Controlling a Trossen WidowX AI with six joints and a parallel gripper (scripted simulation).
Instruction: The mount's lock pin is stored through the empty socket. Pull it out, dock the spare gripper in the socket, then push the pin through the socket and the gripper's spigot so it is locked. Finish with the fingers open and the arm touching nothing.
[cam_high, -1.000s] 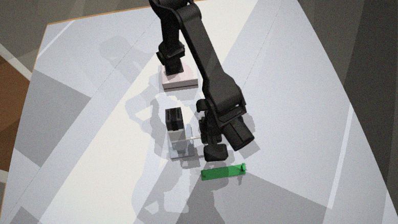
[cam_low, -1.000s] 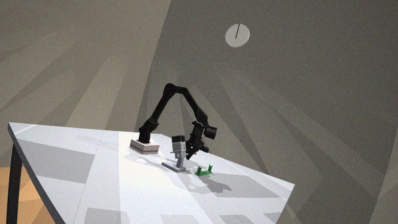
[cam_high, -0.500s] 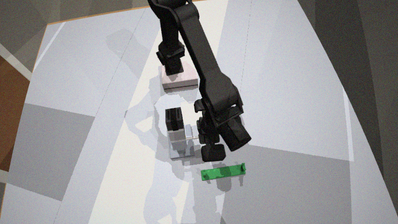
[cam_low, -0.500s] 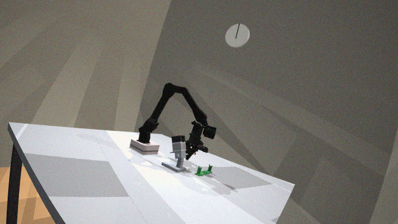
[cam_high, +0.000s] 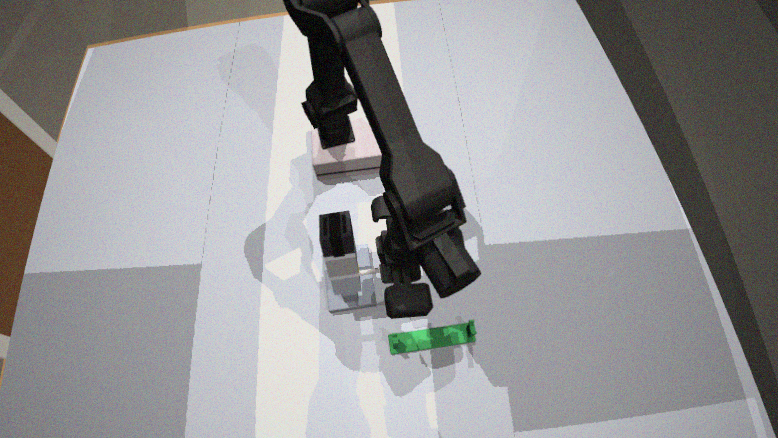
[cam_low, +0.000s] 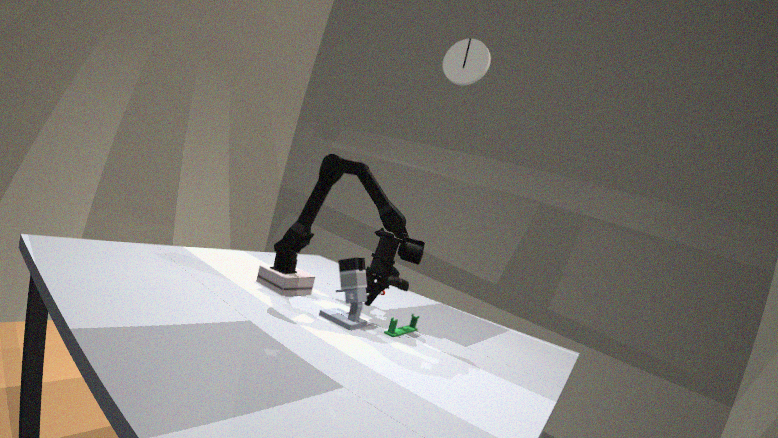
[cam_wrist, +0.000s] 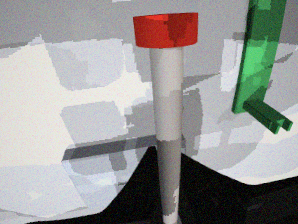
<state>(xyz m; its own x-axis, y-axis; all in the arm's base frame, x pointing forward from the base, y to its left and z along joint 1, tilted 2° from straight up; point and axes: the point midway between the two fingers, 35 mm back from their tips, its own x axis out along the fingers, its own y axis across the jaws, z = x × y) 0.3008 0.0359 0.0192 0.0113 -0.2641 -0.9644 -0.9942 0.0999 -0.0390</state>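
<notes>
My gripper tip is 6 cm to the left of the grey mount and 2 cm past it. Also, from my gripper tip: green cradle 10 cm ahead, 5 cm to the left, 3 cm below; spare gripper 7 cm above, 6 cm to the right, 3 cm behind.
</notes>
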